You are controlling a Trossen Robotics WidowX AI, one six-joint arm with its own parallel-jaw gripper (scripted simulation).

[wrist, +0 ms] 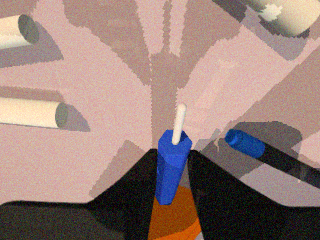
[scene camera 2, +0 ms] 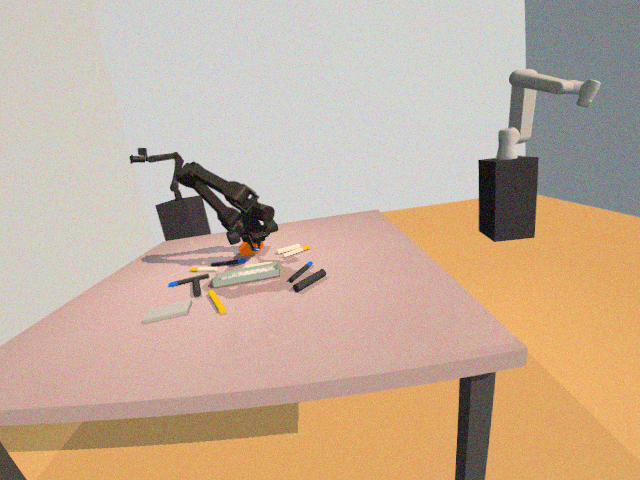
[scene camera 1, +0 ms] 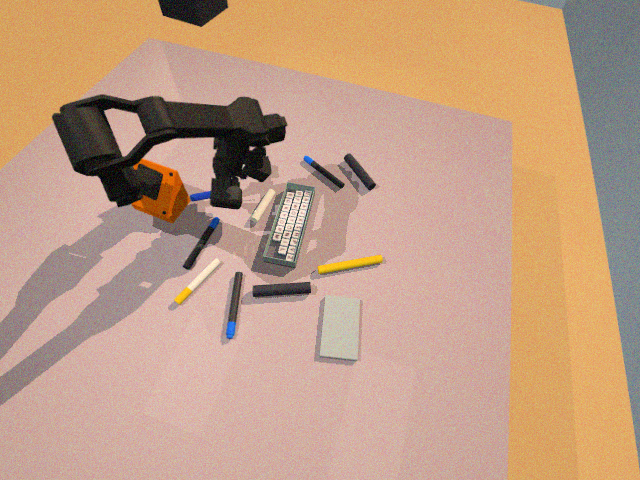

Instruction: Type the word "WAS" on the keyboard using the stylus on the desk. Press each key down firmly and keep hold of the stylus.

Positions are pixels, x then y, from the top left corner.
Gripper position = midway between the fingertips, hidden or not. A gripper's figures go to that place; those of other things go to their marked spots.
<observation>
My gripper [wrist: 172,156] is 11 cm from the lens. A blue stylus [wrist: 174,146] is 10 cm from the lens.
</observation>
